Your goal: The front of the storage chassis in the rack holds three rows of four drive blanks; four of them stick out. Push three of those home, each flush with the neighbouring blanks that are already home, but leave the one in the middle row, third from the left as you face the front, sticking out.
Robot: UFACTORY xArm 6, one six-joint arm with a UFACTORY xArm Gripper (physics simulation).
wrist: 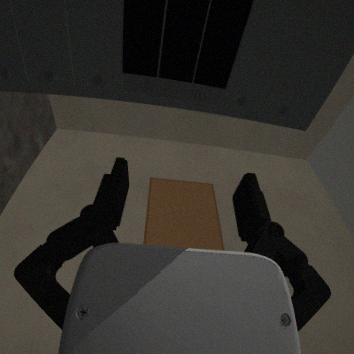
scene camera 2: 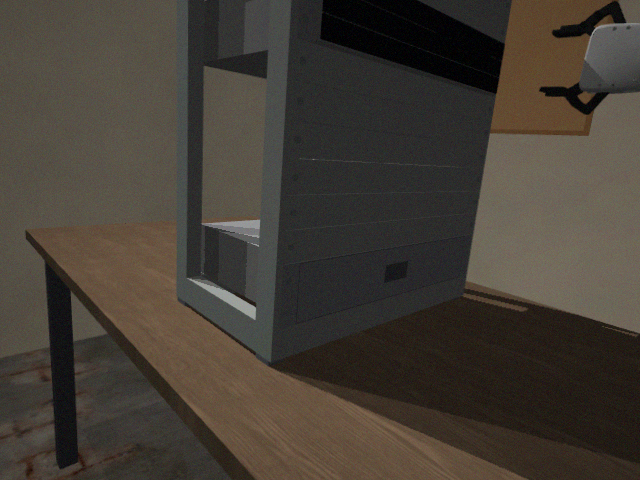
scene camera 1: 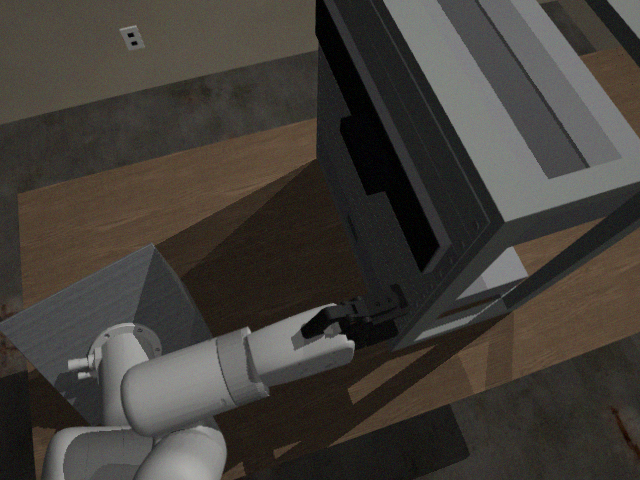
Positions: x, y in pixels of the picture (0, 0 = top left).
Scene:
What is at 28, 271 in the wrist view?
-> My gripper.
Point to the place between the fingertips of my gripper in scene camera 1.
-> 398, 310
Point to a grey rack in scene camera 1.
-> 445, 140

